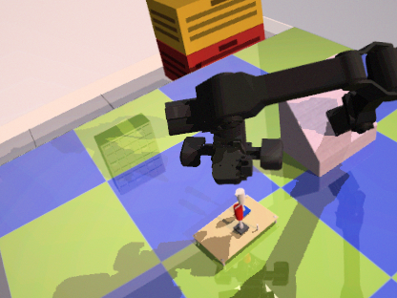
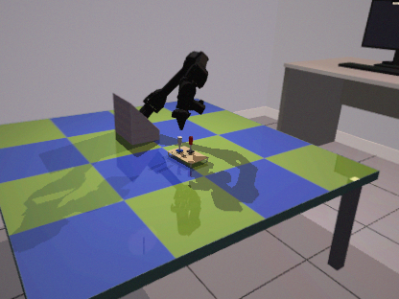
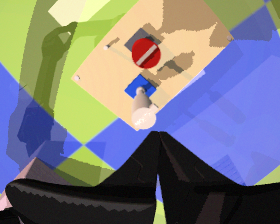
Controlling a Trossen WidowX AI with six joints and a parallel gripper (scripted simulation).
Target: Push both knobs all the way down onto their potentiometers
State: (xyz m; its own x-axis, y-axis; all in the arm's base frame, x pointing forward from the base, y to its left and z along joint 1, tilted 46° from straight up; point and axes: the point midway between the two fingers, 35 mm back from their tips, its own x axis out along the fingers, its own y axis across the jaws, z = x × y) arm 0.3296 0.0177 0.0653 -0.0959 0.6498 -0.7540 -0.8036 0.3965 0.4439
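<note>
My gripper tip is 2 cm short of the red knob, 4 cm to the right of it and 4 cm above it.
</note>
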